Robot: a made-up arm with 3 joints. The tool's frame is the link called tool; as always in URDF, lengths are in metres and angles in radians. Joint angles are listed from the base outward. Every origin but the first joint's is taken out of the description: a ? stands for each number. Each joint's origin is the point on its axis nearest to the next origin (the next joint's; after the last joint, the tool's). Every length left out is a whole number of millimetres.
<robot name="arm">
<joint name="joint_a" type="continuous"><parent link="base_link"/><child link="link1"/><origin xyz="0.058 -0.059 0.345" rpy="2.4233 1.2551 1.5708"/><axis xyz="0 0 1"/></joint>
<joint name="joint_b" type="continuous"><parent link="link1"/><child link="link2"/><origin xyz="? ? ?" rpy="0.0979 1.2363 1.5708"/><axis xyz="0 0 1"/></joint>
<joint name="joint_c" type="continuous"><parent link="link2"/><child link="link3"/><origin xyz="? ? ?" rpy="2.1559 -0.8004 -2.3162"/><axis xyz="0 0 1"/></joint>
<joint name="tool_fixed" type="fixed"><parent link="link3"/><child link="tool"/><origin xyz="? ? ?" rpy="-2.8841 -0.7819 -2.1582"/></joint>
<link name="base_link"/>
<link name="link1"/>
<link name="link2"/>
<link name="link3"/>
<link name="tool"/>
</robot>
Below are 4 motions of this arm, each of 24 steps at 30 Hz.
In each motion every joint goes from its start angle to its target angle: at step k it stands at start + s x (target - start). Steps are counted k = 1, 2, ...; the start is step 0. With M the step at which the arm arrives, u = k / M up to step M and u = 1 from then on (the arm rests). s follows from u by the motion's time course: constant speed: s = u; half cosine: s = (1 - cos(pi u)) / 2; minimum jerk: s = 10 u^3 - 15 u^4 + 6 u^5.
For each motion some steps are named. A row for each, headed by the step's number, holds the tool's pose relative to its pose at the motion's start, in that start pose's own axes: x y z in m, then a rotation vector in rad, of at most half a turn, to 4 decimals.
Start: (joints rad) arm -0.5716 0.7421 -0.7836
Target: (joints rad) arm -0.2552 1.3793 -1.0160
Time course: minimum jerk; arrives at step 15
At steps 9, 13, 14, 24:
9: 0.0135 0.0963 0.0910 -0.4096 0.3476 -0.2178
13: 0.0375 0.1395 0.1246 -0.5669 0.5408 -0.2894
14: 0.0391 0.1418 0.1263 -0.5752 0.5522 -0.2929
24: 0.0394 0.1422 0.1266 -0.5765 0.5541 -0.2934

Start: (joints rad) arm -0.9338 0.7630 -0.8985
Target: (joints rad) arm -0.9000 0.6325 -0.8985
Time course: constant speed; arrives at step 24
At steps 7, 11, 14, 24:
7: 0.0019 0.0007 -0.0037 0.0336 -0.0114 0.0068
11: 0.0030 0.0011 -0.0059 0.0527 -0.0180 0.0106
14: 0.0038 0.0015 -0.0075 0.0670 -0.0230 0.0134
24: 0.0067 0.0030 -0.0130 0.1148 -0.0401 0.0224

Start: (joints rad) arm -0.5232 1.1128 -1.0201
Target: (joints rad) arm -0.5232 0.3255 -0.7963
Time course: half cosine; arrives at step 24
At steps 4, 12, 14, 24:
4: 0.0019 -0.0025 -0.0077 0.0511 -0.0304 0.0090
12: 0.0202 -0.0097 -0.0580 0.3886 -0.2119 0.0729
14: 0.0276 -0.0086 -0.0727 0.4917 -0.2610 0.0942
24: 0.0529 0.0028 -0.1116 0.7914 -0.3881 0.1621

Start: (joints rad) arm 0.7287 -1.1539 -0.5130
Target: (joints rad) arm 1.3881 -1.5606 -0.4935
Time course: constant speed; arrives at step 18
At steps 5, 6, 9, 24:
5: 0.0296 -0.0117 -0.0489 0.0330 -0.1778 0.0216
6: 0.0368 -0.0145 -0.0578 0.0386 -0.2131 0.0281
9: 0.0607 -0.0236 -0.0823 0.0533 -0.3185 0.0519
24: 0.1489 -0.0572 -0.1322 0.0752 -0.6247 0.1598

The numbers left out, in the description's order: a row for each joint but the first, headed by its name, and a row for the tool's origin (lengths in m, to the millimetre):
joint_b: -0.054 0.309 0.000
joint_c: -0.008 -0.143 0.000
tool: 0.009 -0.044 0.000

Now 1 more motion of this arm.
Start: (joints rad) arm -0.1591 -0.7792 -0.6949
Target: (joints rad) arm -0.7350 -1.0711 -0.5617
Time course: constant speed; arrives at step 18
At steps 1, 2, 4, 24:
1: -0.0019 -0.0049 0.0035 0.0297 0.0186 0.0200
2: -0.0036 -0.0097 0.0070 0.0596 0.0376 0.0394
4: -0.0066 -0.0194 0.0138 0.1198 0.0770 0.0768
24: -0.0145 -0.0835 0.0548 0.5478 0.4034 0.2782

